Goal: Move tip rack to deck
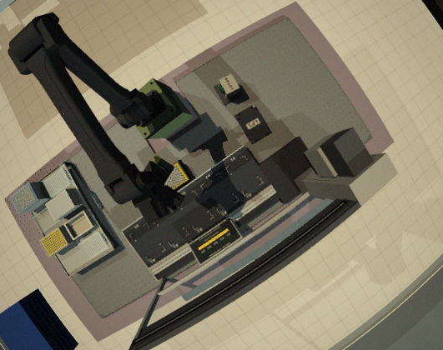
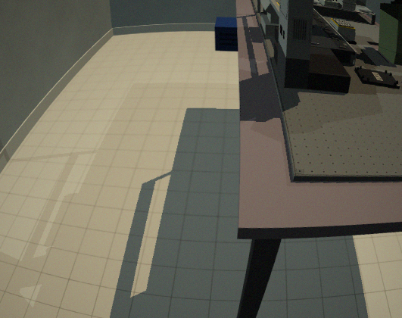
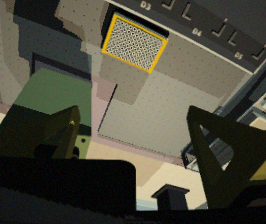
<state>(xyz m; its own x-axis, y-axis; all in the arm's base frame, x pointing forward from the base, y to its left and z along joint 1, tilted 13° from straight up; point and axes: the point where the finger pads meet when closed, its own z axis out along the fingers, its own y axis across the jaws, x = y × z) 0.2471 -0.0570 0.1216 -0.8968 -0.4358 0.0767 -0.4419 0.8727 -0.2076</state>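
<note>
Right now the yellow tip rack is 270 mm below my hand and 10 mm to the left of it. From my hand the other things lie so: shelf label 360 mm to the right, 320 mm below, 90 mm behind; ready key box 380 mm to the left, 250 mm below, 200 mm behind; RG nest 310 mm below.
</note>
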